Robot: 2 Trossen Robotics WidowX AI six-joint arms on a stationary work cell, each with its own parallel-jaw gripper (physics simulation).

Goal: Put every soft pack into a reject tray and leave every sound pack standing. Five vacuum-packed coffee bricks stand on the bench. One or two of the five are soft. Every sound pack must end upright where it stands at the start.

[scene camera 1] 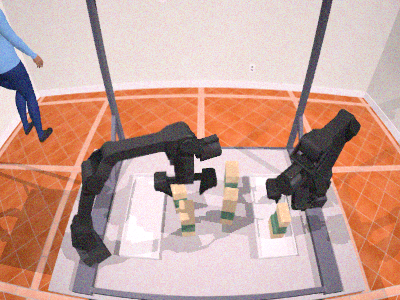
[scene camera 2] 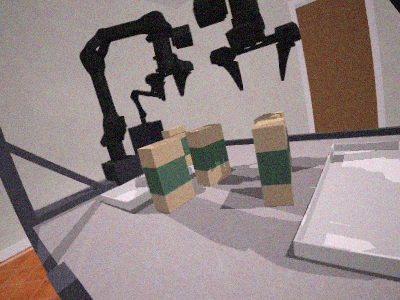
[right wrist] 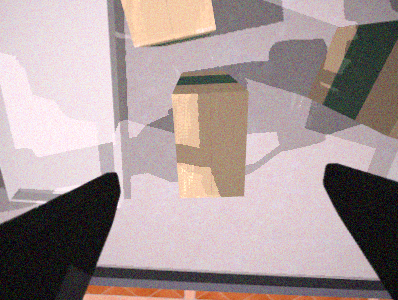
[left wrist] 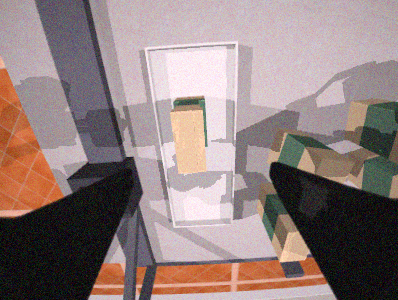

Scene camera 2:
my left gripper: 173, 98
my right gripper: 261, 85
white tray: 344, 224
white tray: 128, 196
